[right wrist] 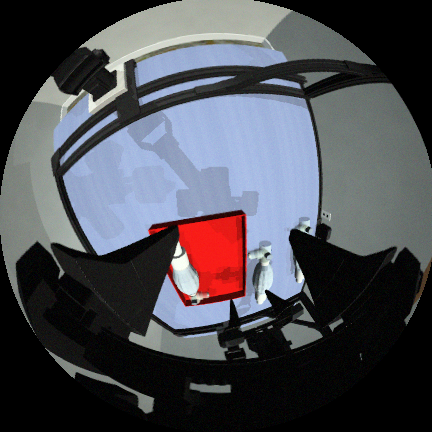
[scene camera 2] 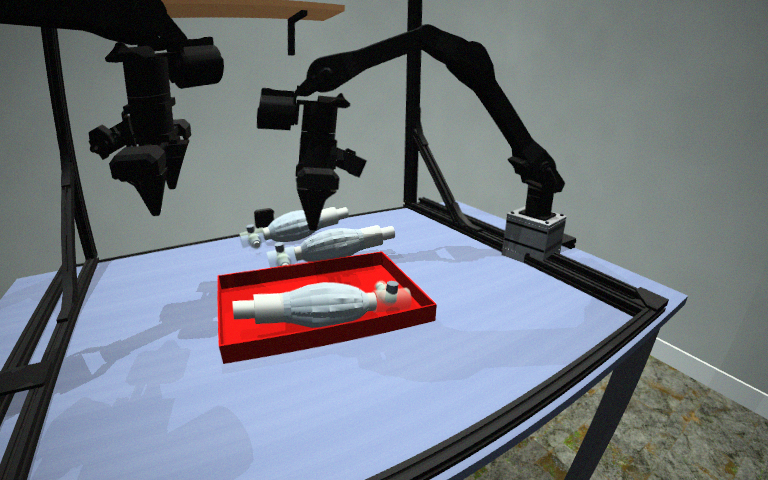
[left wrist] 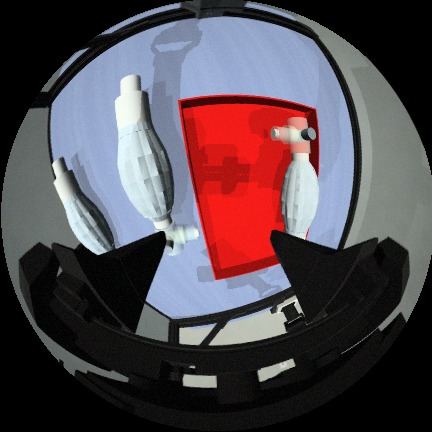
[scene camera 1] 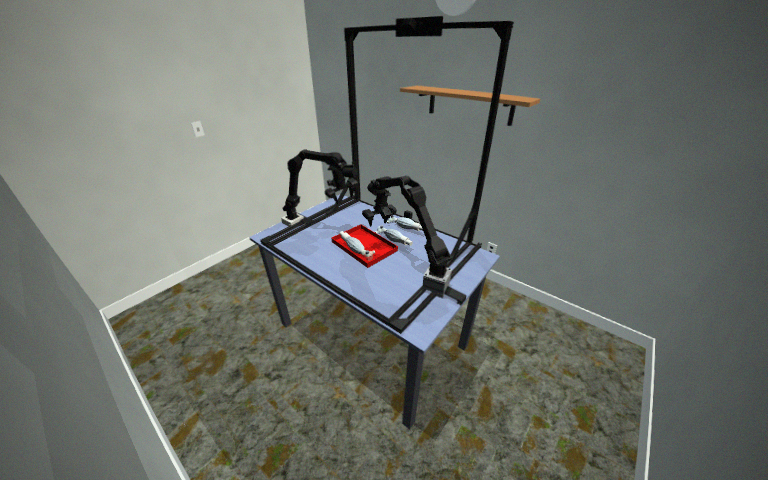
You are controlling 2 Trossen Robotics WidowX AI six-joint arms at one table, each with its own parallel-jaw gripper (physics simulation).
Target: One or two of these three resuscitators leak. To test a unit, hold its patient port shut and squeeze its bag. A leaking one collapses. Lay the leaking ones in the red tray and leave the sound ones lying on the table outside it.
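Frame: origin at the left arm's base, x right, y up, z back, level; metres.
Seen in the pictures: left gripper, fingertip midpoint: (right wrist: 248, 294) (scene camera 2: 311, 223) (left wrist: 218, 236) (scene camera 1: 377, 224); right gripper, fingertip midpoint: (right wrist: 236, 232) (scene camera 2: 165, 201) (scene camera 1: 344, 200); left arm's base, origin of the base link: (scene camera 2: 537, 214) (scene camera 1: 437, 272); right arm's base, origin of the base link: (right wrist: 104, 84) (left wrist: 287, 306) (scene camera 1: 292, 217).
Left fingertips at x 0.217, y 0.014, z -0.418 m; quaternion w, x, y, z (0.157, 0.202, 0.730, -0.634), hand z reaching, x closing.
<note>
Offsets run from my left fingertips to a thing's top centre. "spot": to the spot under its first point. Level surfaces: height alone.
One resuscitator {dy -0.042, dx -0.124, dz -0.065 m} (scene camera 1: 355, 243) (scene camera 2: 325, 304) (left wrist: 300, 192) (right wrist: 186, 277) lies in the red tray {dy -0.080, dx -0.077, dz -0.046 m} (scene camera 2: 328, 335) (left wrist: 235, 205) (right wrist: 220, 245), its valve end to the right in scene camera 2. A second resuscitator {dy -0.045, dx +0.043, dz +0.075 m} (scene camera 1: 394, 234) (scene camera 2: 331, 243) (left wrist: 145, 170) (right wrist: 263, 276) lies on the table just behind the tray. A third resuscitator (scene camera 1: 406, 223) (scene camera 2: 288, 224) (left wrist: 87, 222) lies behind it. The bags look rounded. My left gripper (scene camera 2: 313, 221) (left wrist: 218, 236) is open and empty, pointing down above the second unit and tray area. My right gripper (scene camera 2: 163, 201) (right wrist: 236, 232) is open and empty, higher up and left of the units in scene camera 2.
A small black block {spot: dy -0.071, dx +0.299, dz +0.045 m} (scene camera 2: 263, 217) (right wrist: 323, 231) stands by the third unit at the table's back edge. Black rails border the blue table {dy -0.110 m} (scene camera 2: 481, 350), and a black frame (scene camera 1: 352, 113) rises behind it. A wooden shelf (scene camera 1: 470, 95) is on the wall.
</note>
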